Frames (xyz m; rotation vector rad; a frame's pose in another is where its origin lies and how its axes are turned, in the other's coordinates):
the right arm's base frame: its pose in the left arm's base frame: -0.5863 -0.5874 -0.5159 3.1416 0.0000 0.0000
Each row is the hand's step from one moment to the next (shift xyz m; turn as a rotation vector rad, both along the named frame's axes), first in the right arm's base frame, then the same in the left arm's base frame.
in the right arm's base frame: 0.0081 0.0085 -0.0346 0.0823 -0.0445 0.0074
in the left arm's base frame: 0.0081 -0.0085 0.0346 0.0823 0.0445 -0.0074
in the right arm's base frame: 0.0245 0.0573 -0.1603 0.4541 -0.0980 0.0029
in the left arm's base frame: 0.0245 -0.0573 0.1603 0.4541 0.0980 -0.0029
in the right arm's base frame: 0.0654 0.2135 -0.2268 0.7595 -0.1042 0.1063
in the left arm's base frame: 0.0654 -0.2135 0.2268 0.7595 0.1042 -0.1063
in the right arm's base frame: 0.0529 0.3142 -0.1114 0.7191 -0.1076 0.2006
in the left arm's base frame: 0.0529 -0.3142 0.1114 0.7191 0.1076 -0.2006
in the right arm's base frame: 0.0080 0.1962 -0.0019 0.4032 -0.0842 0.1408
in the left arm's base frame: 0.0080 -0.1962 0.0019 0.4032 0.0842 -0.1408
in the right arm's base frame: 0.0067 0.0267 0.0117 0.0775 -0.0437 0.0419
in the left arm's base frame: 0.0067 -0.0267 -0.0117 0.0775 0.0437 -0.0419
